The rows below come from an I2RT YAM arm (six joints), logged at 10 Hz.
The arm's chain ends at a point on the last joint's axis. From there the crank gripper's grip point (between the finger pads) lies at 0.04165 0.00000 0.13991 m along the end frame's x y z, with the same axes.
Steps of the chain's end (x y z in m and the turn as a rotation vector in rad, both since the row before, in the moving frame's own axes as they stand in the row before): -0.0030, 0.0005, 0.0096, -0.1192, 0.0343, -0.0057; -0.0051, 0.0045, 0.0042, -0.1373, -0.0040, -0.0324; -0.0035, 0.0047, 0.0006, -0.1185, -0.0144, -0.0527; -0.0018, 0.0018, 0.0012, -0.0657, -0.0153, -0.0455; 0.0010, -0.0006, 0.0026, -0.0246, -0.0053, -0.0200
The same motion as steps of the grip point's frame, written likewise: 0.0018, 0.0168, 0.0071, -0.1192, 0.0343, -0.0057; -0.0054, 0.0223, 0.0031, -0.1373, -0.0040, -0.0324; -0.0051, 0.0191, 0.0003, -0.1185, -0.0144, -0.0527; -0.0038, 0.0092, 0.0016, -0.0657, -0.0153, -0.0455; 0.0003, 0.0020, 0.0028, -0.0246, -0.0053, -0.0200
